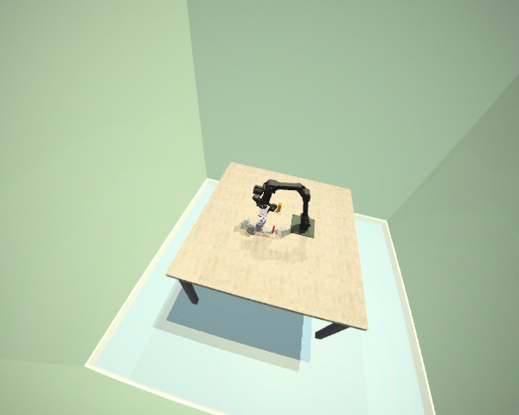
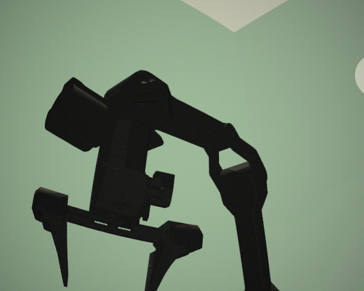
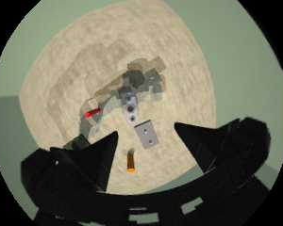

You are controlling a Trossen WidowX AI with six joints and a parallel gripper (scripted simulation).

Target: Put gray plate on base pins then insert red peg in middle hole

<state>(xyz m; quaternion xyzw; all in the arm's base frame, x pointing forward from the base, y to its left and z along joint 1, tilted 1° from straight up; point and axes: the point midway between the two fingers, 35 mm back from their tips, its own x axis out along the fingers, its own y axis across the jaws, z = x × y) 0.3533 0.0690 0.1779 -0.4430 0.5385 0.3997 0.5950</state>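
My gripper tip is now 10 mm past the gray plate, 20 mm to the right of it and 120 mm above it. Also, from my gripper tip: red peg: 120 mm behind, 70 mm to the left, 110 mm below; then orange cylinder: 120 mm behind, 180 mm to the right, 110 mm below.
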